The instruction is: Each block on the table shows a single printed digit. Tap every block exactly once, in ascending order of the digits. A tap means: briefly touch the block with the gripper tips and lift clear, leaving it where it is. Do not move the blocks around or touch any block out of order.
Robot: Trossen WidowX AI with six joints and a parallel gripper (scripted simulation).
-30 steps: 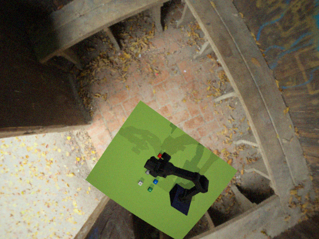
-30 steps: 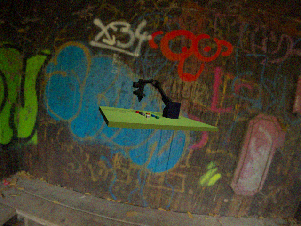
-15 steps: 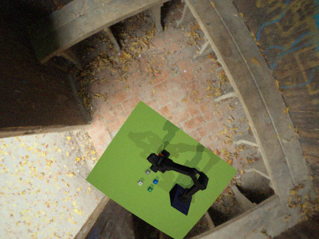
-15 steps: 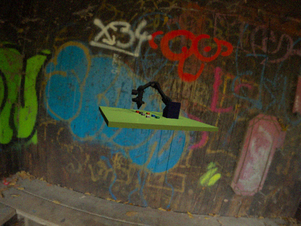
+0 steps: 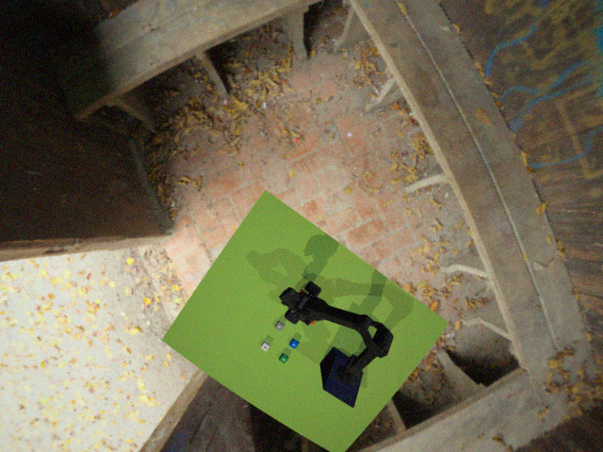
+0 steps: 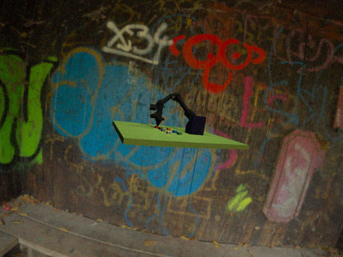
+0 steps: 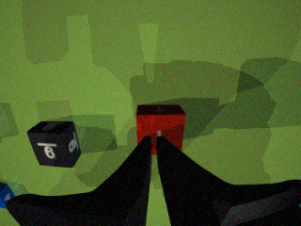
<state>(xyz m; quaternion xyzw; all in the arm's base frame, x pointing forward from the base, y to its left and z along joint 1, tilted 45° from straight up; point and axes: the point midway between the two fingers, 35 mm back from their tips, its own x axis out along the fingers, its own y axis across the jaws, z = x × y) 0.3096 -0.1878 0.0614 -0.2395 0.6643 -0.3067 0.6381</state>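
My gripper tip is now 10 mm to the left of the red block and 10 mm above it. From my gripper tip the other things lie so: black block (80 mm to the left, 10 mm below); grey block (180 mm to the left, 20 mm ahead, 10 mm below); orange block (100 mm behind, 70 mm to the left, 10 mm below).
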